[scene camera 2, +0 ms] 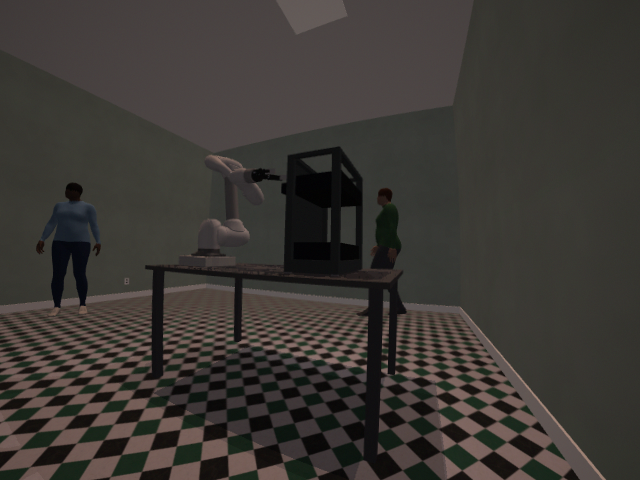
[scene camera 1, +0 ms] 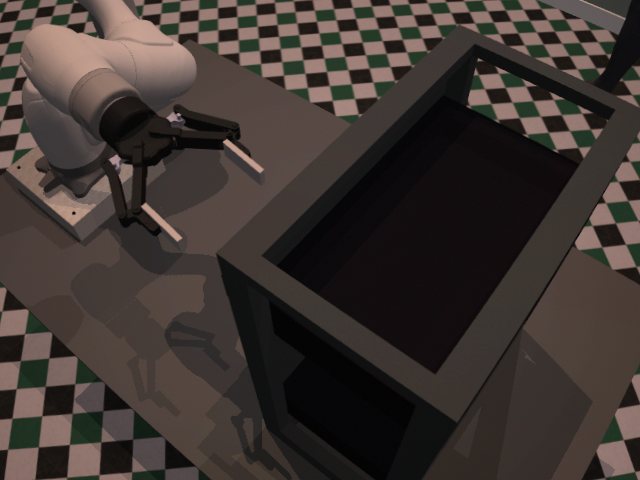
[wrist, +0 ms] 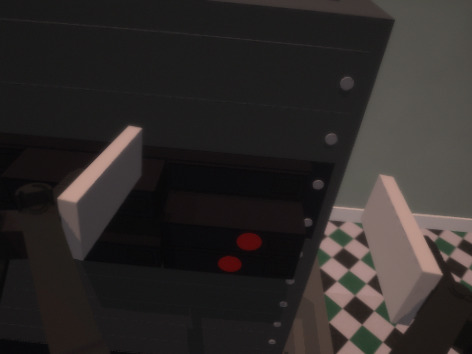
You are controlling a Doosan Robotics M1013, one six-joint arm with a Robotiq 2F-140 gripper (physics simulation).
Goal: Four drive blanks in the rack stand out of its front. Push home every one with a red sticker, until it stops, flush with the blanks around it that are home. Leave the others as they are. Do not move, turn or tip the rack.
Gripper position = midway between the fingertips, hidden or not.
Observation:
In view: the gripper [scene camera 1: 223, 210] and a dark rack [scene camera 1: 375, 295].
The dark rack shows as well in scene camera 2 [scene camera 2: 309, 194] and in the wrist view [wrist: 248, 122]. The gripper is seen too in the wrist view [wrist: 255, 174].

